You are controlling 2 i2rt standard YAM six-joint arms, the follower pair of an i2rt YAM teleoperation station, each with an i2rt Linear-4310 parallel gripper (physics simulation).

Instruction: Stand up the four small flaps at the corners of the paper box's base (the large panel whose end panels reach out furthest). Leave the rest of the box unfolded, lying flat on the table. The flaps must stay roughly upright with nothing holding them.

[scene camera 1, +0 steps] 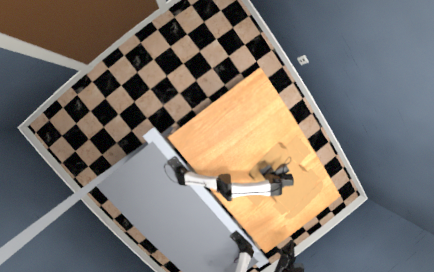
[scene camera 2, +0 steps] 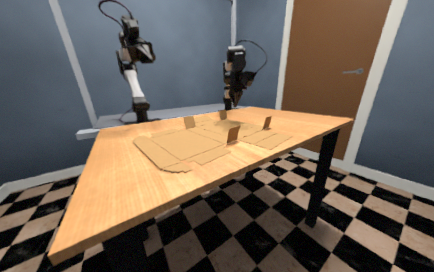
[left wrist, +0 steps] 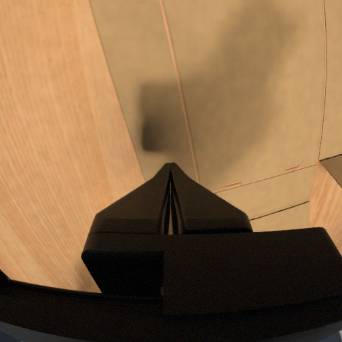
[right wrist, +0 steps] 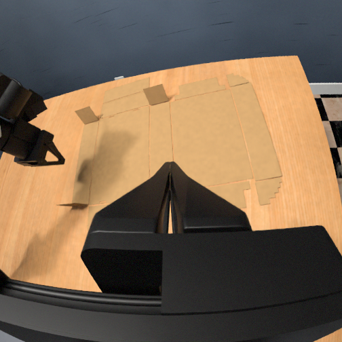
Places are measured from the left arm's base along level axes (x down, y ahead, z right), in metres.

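Pixels of known places: left gripper, between the fingertips: (scene camera 1: 265, 169) (scene camera 2: 235, 107); right gripper, between the fingertips: (scene camera 1: 292, 239) (scene camera 2: 152, 61); left arm's base, origin of its link: (scene camera 1: 181, 170); right arm's base, origin of its link: (scene camera 1: 241, 241) (scene camera 2: 143, 122).
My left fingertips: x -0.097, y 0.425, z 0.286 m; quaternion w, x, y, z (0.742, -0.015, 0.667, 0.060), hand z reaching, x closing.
Observation:
Ahead of a thing's pixels: the offset from my left fingertips to its top centre. "*": to the spot under its first point. Level surfaces: height alone.
The paper box {dx +0.025, dy +0.080, dz +0.210 m} (scene camera 1: 300, 192) (scene camera 2: 187, 145) (left wrist: 240, 100) (right wrist: 207, 135) lies unfolded and flat on the table. In scene camera 2 four small flaps stand roughly upright at the base's corners: a back left flap {* dx +0.054, dy -0.057, dz +0.234 m} (scene camera 2: 189, 122), a back right flap {* dx +0.054, dy -0.090, dz +0.010 m} (scene camera 2: 223, 115), a front right flap {* dx +0.052, dy +0.182, dz -0.031 m} (scene camera 2: 267, 122) and a front left flap {* dx +0.056, dy +0.215, dz +0.188 m} (scene camera 2: 233, 135). The right wrist view shows three raised flaps (right wrist: 87, 115) (right wrist: 156, 94) (right wrist: 73, 204); the fourth does not show there. My left gripper (scene camera 2: 236, 105) (left wrist: 170, 170) (right wrist: 63, 161) is shut and empty above the base's end panel, touching no flap. My right gripper (right wrist: 169, 169) is shut and empty, high above the table.
The wooden table {dx +0.082 m} (scene camera 1: 220, 130) (scene camera 2: 125, 200) (right wrist: 310, 150) extends around the box. The left arm (scene camera 1: 250, 190) reaches across the table's near part in scene camera 1. The box's other large panel, with its stepped side pieces, lies flat on the left in scene camera 2.

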